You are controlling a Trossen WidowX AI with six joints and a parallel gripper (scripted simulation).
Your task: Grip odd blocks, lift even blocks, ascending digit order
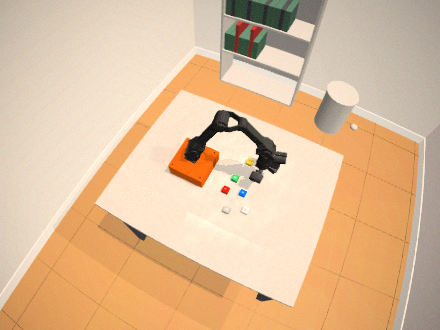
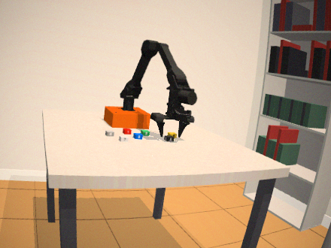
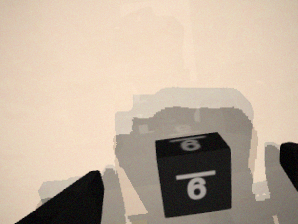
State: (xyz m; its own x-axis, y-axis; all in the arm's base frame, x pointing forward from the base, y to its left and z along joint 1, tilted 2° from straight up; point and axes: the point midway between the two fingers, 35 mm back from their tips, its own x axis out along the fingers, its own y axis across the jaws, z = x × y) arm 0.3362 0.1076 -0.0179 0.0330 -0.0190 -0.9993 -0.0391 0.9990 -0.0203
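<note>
Now: the black block 1 cm below my gripper tip and 1 cm behind it. The rest, counted from my gripper tip: yellow block: 8 cm behind, 4 cm to the left, 1 cm below; green block: 10 cm behind, 8 cm to the right, 1 cm below; blue block: 14 cm to the right, 3 cm behind, 1 cm below.
</note>
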